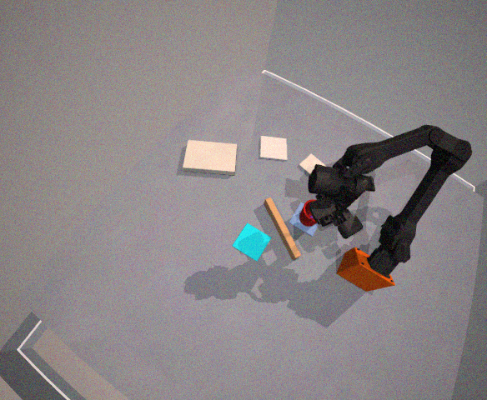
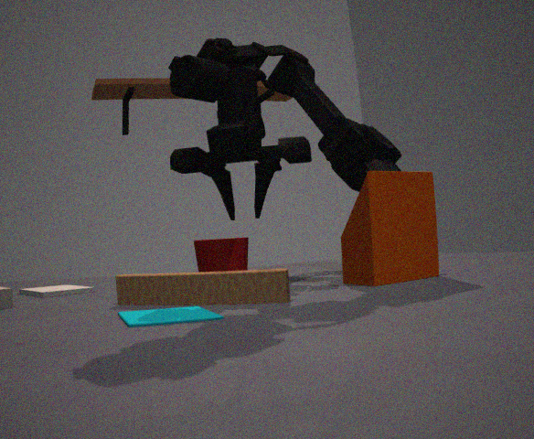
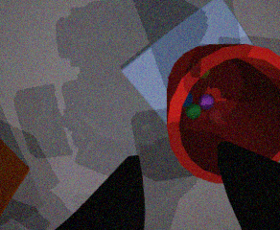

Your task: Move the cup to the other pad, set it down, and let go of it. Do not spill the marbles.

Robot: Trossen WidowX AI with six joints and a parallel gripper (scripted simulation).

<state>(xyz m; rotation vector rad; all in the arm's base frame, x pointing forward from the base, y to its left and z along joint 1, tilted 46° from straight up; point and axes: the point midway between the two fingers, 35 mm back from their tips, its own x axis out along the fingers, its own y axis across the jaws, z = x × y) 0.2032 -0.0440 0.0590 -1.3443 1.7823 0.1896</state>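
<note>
The red cup lies 6 cm below my gripper tip, 3 cm ahead of it and 2 cm to the right of it. Round my gripper tip: low wooden bar: 9 cm below, 9 cm ahead, 7 cm to the left; pale blue pad: 11 cm below, 3 cm ahead, 2 cm to the right.
</note>
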